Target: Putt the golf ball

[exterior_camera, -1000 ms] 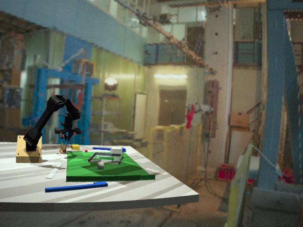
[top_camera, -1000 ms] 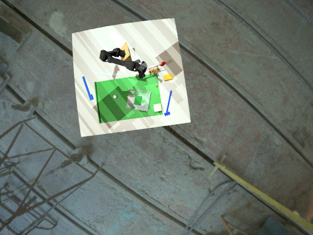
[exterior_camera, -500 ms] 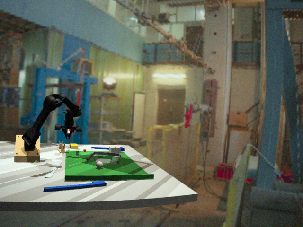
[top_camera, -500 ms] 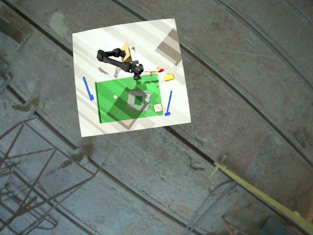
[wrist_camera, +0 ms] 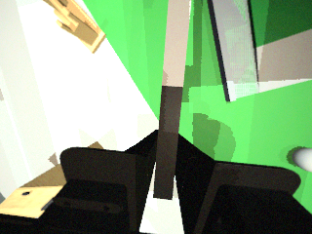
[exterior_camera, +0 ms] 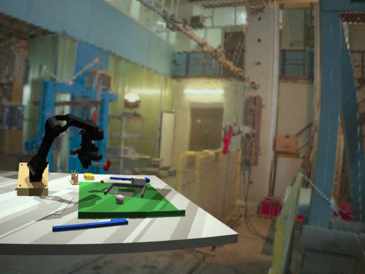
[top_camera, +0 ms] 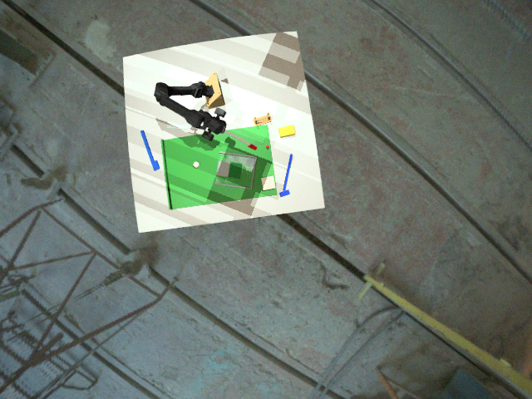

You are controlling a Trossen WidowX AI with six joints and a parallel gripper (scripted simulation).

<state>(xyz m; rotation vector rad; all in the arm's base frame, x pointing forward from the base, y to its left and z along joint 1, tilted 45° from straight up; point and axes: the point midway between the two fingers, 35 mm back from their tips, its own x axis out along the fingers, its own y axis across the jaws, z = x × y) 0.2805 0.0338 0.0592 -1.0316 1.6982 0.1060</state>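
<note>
My gripper tip is 80 mm short of the red putter, 80 mm to the right of it and 10 mm below it. The rest, counted from my gripper tip: golf ball: 140 mm ahead, 230 mm to the right, 120 mm below; wooden stand: 20 mm behind, 280 mm to the left, 110 mm below; small red marker: 170 mm ahead, 250 mm to the left, 130 mm below.
</note>
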